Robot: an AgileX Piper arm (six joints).
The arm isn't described. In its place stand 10 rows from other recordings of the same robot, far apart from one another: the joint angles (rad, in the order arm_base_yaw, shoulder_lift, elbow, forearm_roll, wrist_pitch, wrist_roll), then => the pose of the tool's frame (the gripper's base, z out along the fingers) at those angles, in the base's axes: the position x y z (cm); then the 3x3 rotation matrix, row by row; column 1 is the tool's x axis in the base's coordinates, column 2 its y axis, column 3 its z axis.
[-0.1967, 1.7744, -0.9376, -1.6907, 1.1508, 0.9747] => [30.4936, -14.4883, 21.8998], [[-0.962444, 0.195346, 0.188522], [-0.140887, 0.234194, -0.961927], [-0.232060, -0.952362, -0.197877]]
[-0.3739, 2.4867, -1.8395, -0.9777, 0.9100, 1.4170] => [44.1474, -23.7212, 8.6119], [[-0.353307, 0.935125, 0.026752], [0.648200, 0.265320, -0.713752], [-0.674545, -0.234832, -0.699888]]
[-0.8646, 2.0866, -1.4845, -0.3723, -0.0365, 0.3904] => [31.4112, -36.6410, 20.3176], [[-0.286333, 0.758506, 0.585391], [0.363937, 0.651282, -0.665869], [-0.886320, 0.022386, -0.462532]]
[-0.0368, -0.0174, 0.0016, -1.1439, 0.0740, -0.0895] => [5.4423, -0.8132, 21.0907], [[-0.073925, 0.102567, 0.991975], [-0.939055, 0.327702, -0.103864], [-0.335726, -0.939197, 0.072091]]
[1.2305, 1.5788, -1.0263, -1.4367, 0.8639, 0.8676] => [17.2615, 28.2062, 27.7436], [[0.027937, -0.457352, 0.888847], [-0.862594, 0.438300, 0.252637], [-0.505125, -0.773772, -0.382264]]
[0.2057, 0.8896, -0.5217, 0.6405, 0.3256, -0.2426] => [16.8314, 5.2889, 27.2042], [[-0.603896, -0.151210, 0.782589], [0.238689, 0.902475, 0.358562], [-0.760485, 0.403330, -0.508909]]
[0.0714, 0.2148, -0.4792, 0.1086, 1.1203, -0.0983] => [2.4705, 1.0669, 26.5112], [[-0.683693, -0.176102, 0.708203], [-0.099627, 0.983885, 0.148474], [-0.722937, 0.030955, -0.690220]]
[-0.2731, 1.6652, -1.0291, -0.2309, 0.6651, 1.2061] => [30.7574, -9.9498, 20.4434], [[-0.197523, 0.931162, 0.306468], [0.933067, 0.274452, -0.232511], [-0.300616, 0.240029, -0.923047]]
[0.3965, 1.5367, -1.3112, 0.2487, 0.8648, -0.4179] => [29.7426, 14.3003, 31.9145], [[-0.625637, -0.653126, 0.426620], [-0.530148, 0.757144, 0.381675], [-0.572295, 0.012619, -0.819951]]
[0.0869, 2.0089, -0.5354, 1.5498, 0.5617, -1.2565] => [23.0418, 6.8716, 4.3991], [[-0.987585, 0.123157, 0.097514], [0.156501, 0.825007, 0.543021], [-0.013572, 0.551540, -0.834038]]
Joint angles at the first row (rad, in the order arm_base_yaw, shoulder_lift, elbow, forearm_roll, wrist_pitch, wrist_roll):
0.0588 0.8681 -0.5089 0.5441 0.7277 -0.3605
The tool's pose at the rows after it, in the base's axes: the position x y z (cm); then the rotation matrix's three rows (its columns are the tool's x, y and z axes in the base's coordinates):
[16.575, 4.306, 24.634], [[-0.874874, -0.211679, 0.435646], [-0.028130, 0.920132, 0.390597], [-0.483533, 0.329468, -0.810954]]
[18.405, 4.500, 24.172], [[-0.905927, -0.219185, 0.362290], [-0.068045, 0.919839, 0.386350], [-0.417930, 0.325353, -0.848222]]
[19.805, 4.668, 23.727], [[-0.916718, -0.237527, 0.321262], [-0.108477, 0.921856, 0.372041], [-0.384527, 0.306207, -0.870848]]
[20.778, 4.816, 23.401], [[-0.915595, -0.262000, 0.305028], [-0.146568, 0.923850, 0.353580], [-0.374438, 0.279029, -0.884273]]
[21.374, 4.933, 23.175], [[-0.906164, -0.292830, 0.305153], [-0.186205, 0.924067, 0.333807], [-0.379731, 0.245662, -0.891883]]
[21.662, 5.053, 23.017], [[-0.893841, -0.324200, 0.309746], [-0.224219, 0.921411, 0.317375], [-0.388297, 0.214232, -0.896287]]
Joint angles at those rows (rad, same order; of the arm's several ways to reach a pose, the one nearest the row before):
0.0595 1.0100 -0.5842 0.5360 0.7933 -0.3691
0.0651 1.1177 -0.6409 0.5162 0.8233 -0.3779
0.0758 1.1931 -0.6815 0.4899 0.8282 -0.3874
0.0886 1.2406 -0.7080 0.4617 0.8184 -0.3966
0.1016 1.2667 -0.7217 0.4333 0.7998 -0.4099
0.1144 1.2789 -0.7265 0.4085 0.7821 -0.4240

